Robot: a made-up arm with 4 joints.
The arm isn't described. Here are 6 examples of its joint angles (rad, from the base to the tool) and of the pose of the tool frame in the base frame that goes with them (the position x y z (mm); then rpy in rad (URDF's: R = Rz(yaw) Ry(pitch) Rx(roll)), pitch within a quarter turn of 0, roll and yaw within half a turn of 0).
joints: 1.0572 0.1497 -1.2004 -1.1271
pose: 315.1 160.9 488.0 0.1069 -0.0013 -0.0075
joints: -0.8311 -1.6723 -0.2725 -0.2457
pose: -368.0 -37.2 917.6 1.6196 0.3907 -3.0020
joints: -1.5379 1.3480 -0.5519 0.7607
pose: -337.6 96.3 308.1 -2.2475 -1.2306 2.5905
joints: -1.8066 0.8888 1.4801 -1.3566
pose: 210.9 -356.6 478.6 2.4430 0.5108 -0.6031
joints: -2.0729 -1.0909 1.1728 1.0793
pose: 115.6 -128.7 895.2 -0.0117 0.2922 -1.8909
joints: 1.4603 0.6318 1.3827 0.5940
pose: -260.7 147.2 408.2 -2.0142 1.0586 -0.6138
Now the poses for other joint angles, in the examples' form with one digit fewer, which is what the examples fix.
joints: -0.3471 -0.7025 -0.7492 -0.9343
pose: -433 168 561 0.958 0.605 2.016
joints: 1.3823 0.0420 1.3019 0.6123
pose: -293 178 571 -0.828 1.089 0.564
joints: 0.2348 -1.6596 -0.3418 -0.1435
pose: -184 210 901 1.466 0.537 2.141
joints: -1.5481 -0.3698 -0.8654 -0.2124
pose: -440 -281 440 -0.289 0.698 2.175
